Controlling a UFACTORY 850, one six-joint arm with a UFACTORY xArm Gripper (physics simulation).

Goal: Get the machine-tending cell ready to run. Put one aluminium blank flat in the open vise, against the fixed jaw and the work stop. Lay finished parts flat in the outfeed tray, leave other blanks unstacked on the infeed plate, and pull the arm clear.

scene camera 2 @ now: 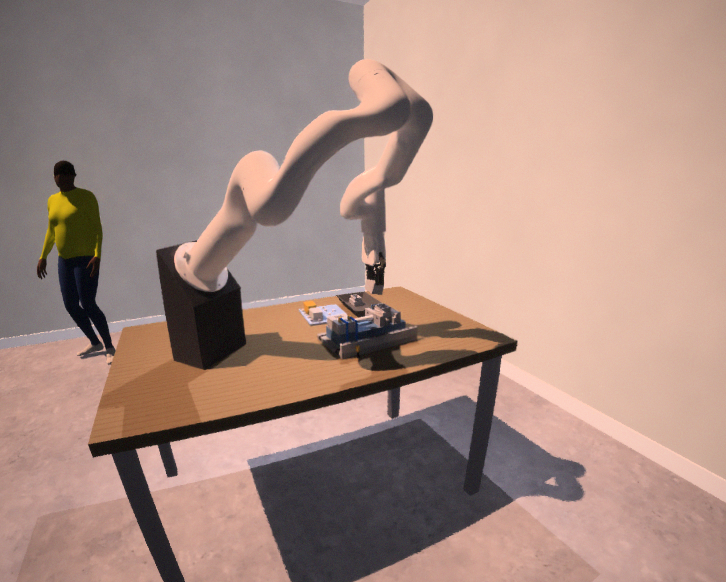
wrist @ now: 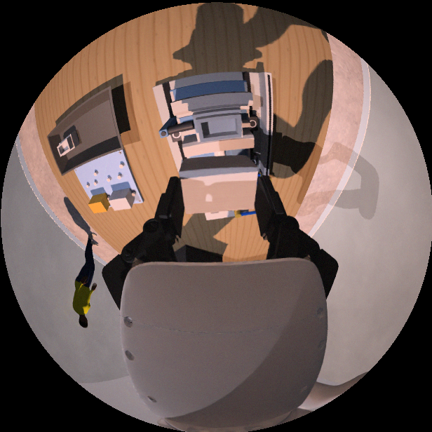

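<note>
My gripper (scene camera 2: 375, 284) (wrist: 219, 188) is shut on a pale rectangular aluminium blank (wrist: 218, 189), held above the table beyond the vise in the scene view. The vise (scene camera 2: 366, 334) (wrist: 209, 90) has a blue body and grey jaws; the held blank hides part of it in the wrist view. A grey block with a rectangular recess (wrist: 219, 127) sits in its middle; I cannot tell if it is a vise part. A pocketed finished part (scene camera 2: 355, 300) (wrist: 67, 144) lies in the dark outfeed tray (scene camera 2: 345, 300) (wrist: 97, 115). A pale block (scene camera 2: 315, 314) (wrist: 121, 199) is on the infeed plate (scene camera 2: 332, 310) (wrist: 106, 164).
An orange block (scene camera 2: 309, 305) (wrist: 99, 203) stands beside the pale block on the infeed plate. A dark handle (wrist: 180, 128) sticks out at the vise's side. The arm's black pedestal (scene camera 2: 203, 315) stands on the wooden table (scene camera 2: 260, 369). A person (scene camera 2: 75, 224) (wrist: 82, 295) stands behind the table.
</note>
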